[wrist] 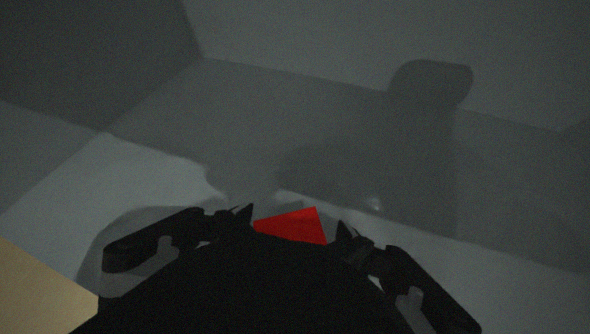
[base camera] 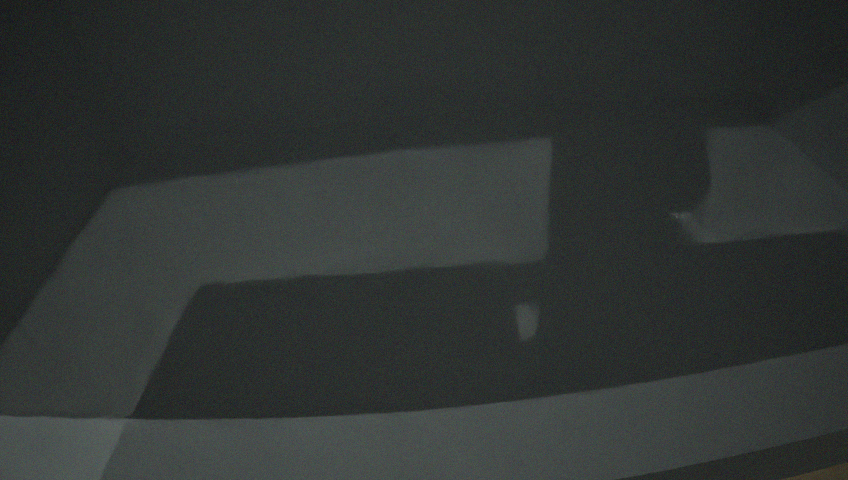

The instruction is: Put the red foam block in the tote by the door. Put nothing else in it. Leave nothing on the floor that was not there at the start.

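Observation:
The red foam block shows in the wrist view at the lower middle, on or over a pale grey surface. Its near part is hidden behind the dark body of my gripper. My gripper is open and empty, one fingertip to each side of the visible part of the block in this view. How far the block is below the fingertips is hard to tell. The block and the gripper do not show in the base view. I cannot tell whether any of the grey surfaces belongs to the tote.
Dim grey surfaces with broad shadows meet at edges and a corner. A tan surface shows at the lower left of the wrist view. A small bright spot shows right of centre in the base view.

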